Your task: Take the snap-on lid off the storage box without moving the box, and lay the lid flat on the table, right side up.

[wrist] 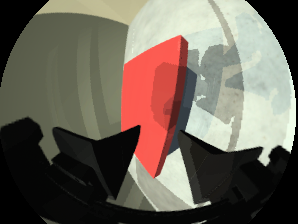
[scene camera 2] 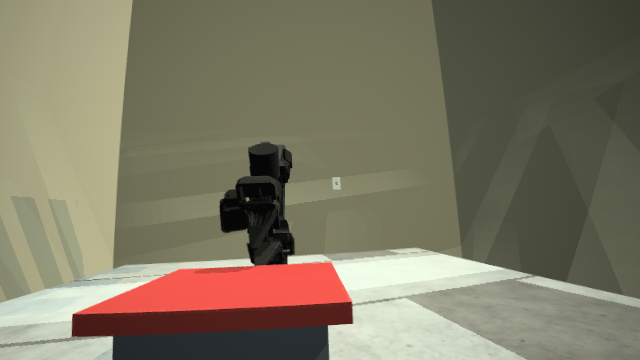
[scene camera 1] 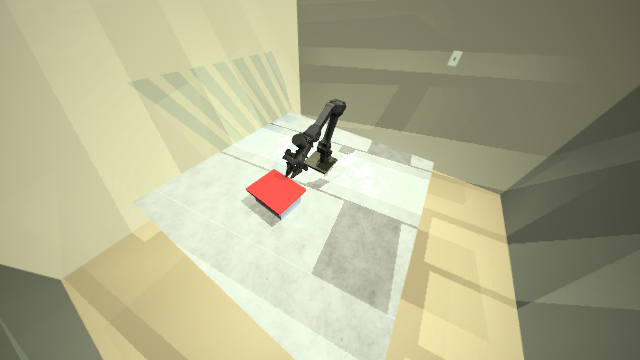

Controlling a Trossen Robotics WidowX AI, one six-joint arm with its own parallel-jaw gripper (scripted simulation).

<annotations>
red lid: wrist; scene camera 2 267, 297; scene camera 1
same spot on red lid: [wrist: 152, 85] = [scene camera 1: 276, 177]
</annotations>
